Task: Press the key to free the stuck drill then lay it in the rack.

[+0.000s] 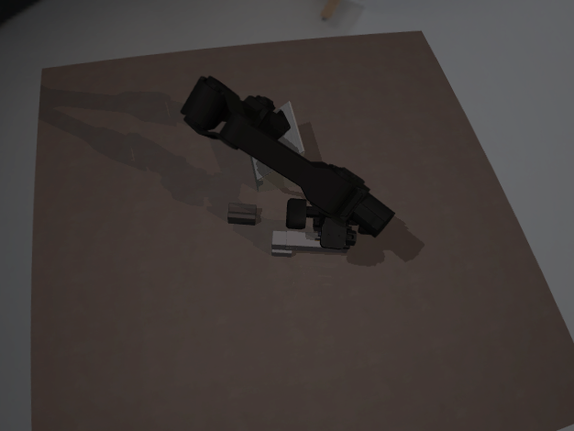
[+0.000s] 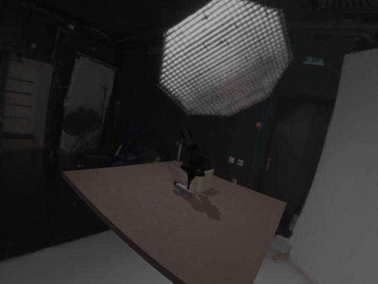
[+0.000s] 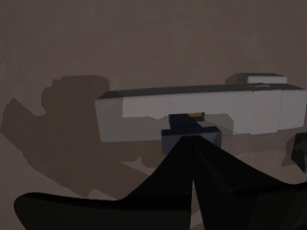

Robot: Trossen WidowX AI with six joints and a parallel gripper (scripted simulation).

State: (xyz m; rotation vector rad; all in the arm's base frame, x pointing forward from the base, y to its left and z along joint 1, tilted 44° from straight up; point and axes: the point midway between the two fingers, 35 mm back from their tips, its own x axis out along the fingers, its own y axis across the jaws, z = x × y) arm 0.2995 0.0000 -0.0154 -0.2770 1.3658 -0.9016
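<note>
My gripper tip is 30 mm above the dark key. Round my gripper tip: drill (70 mm below, 50 mm to the right, 20 mm behind); then grey rack (150 mm to the right, 150 mm behind, 110 mm below); then long pale grey block (80 mm below, 30 mm to the right, 20 mm behind).
</note>
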